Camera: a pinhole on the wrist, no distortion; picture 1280 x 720 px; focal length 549.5 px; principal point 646.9 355.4 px. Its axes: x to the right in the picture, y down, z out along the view. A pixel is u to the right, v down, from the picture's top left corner.
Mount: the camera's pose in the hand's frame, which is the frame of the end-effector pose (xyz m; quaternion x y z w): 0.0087 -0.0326 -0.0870 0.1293 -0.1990 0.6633 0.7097
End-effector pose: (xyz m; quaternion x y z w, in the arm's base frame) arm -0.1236 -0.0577 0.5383 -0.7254 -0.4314 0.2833 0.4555
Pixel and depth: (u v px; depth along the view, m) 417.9 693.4 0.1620
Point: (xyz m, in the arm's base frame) -0.2476 -0.1149 0.6743
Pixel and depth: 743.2 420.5 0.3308
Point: -0.3847 0.0076 0.5557
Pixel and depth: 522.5 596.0 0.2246
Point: -0.3056 -0.0902 0.6596
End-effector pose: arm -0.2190 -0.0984 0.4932 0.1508 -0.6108 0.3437 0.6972
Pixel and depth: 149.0 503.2 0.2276
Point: -0.0253 -0.3587 0.4802
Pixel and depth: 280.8 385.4 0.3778
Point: -0.0378 -0.5051 0.5485
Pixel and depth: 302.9 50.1 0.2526
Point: -0.0763 -0.3276 0.6802
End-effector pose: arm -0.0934 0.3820 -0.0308 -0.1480 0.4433 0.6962 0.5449
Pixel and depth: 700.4 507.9 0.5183
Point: 0.2661 0.5649 0.2218
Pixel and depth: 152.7 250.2 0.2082
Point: 0.1680 0.4093 -0.1688
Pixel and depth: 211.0 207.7 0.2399
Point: 0.1853 0.4450 -0.1757
